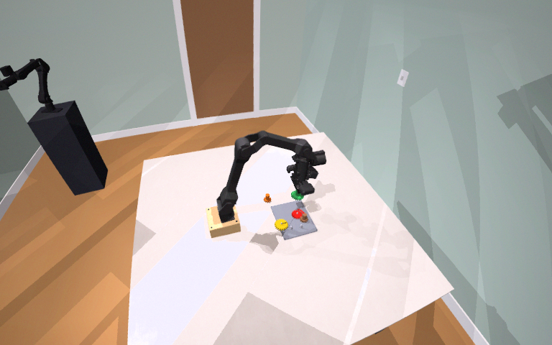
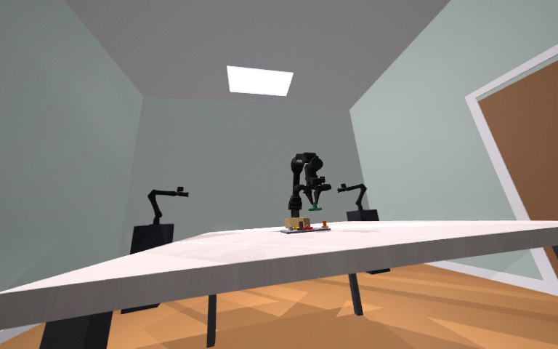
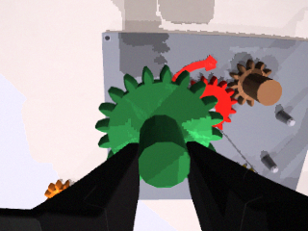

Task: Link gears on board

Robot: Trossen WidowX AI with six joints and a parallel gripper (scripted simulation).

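Now: the brown gear 10 cm below my gripper tip and 9 cm to the right of it. From my gripper tip the other things lie so: red gear (11 cm below, 5 cm to the right, 2 cm behind); then green gear (1 cm below); then grey board (12 cm below, 6 cm to the right, 4 cm behind).
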